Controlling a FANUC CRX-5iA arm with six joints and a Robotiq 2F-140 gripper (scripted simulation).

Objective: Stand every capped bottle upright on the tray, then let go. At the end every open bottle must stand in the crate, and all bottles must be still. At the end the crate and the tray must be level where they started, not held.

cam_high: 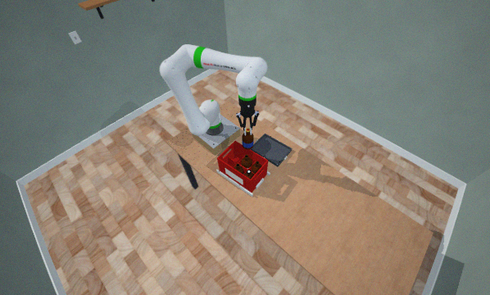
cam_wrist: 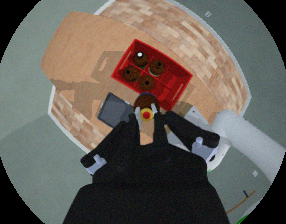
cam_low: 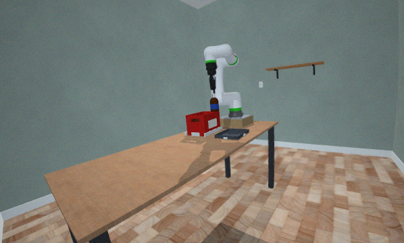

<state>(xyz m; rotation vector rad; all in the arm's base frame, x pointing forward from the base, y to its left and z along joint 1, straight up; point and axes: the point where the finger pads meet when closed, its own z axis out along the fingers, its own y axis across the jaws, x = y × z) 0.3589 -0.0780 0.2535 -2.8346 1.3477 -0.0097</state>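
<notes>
Right now my hand is 7 cm above the capped brown bottle. The rest, counted from my hand: crate: 2 cm ahead, 11 cm to the right, 26 cm below; dark tray: 9 cm ahead, 18 cm to the left, 33 cm below.
</notes>
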